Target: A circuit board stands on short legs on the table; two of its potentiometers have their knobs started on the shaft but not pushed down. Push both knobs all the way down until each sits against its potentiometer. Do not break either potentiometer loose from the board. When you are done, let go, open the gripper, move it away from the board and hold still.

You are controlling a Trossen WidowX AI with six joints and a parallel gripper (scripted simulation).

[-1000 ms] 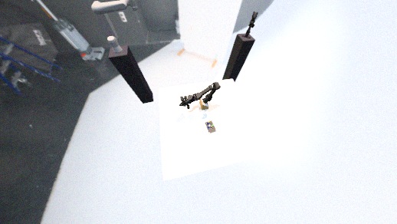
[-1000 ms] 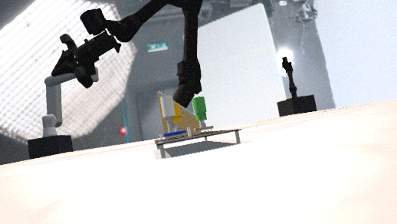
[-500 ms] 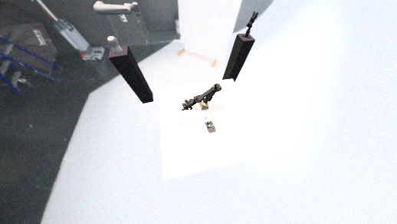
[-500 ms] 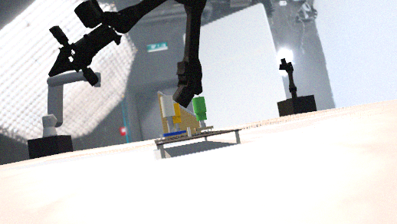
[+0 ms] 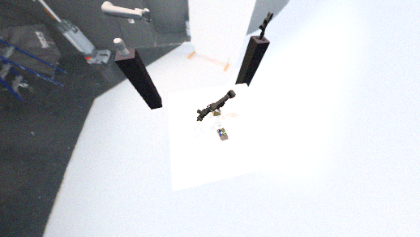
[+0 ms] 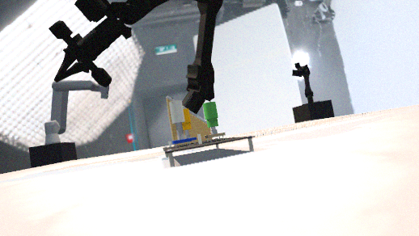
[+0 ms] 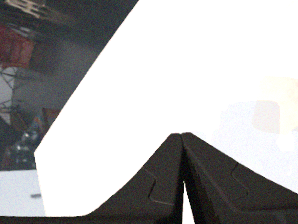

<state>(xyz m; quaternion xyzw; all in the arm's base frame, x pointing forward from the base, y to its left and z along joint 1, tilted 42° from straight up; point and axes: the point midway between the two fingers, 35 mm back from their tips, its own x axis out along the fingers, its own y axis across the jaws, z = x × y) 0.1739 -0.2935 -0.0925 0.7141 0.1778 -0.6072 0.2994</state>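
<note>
My gripper tip is 27 cm to the right of the yellow knob, 14 cm above it and 12 cm short of it. From my gripper tip the other things lie so: green knob: 31 cm to the left, 18 cm ahead, 14 cm below.
</note>
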